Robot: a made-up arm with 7 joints. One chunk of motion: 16 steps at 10 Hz.
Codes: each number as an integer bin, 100 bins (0 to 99) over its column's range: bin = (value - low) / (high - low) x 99, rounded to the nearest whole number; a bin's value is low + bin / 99 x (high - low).
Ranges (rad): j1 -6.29..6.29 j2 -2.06..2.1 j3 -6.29..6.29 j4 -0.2..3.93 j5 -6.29..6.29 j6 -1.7..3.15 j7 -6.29..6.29
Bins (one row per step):
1: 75 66 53 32 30 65 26
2: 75 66 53 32 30 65 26
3: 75 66 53 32 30 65 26
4: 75 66 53 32 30 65 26
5: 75 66 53 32 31 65 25
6: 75 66 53 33 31 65 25
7: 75 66 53 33 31 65 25
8: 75 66 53 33 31 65 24
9: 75 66 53 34 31 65 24
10: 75 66 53 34 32 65 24
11: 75 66 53 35 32 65 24
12: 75 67 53 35 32 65 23
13: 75 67 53 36 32 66 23
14: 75 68 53 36 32 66 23
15: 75 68 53 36 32 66 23
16: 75 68 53 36 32 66 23
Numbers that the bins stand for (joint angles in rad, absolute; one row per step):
1: 3.2403 0.7133 0.4447 1.1349 -2.4779 1.4843 -2.9862
2: 3.2403 0.7133 0.4447 1.1349 -2.4779 1.4843 -2.9862
3: 3.2403 0.7133 0.4447 1.1349 -2.4779 1.4843 -2.9862
4: 3.2403 0.7133 0.4447 1.1349 -2.4779 1.4843 -2.9862
5: 3.2403 0.7133 0.4447 1.1349 -2.3508 1.4843 -3.1132
6: 3.2403 0.7133 0.4447 1.1767 -2.3508 1.4843 -3.1132
7: 3.2403 0.7133 0.4447 1.1767 -2.3508 1.4843 -3.1132
8: 3.2403 0.7133 0.4447 1.1767 -2.3508 1.4843 -3.2403
9: 3.2403 0.7133 0.4447 1.2184 -2.3508 1.4843 -3.2403
10: 3.2403 0.7133 0.4447 1.2184 -2.2237 1.4843 -3.2403
11: 3.2403 0.7133 0.4447 1.2601 -2.2237 1.4843 -3.2403
12: 3.2403 0.7554 0.4447 1.2601 -2.2237 1.4843 -3.3674
13: 3.2403 0.7554 0.4447 1.3018 -2.2237 1.5333 -3.3674
14: 3.2403 0.7974 0.4447 1.3018 -2.2237 1.5333 -3.3674
15: 3.2403 0.7974 0.4447 1.3018 -2.2237 1.5333 -3.3674
16: 3.2403 0.7974 0.4447 1.3018 -2.2237 1.5333 -3.3674

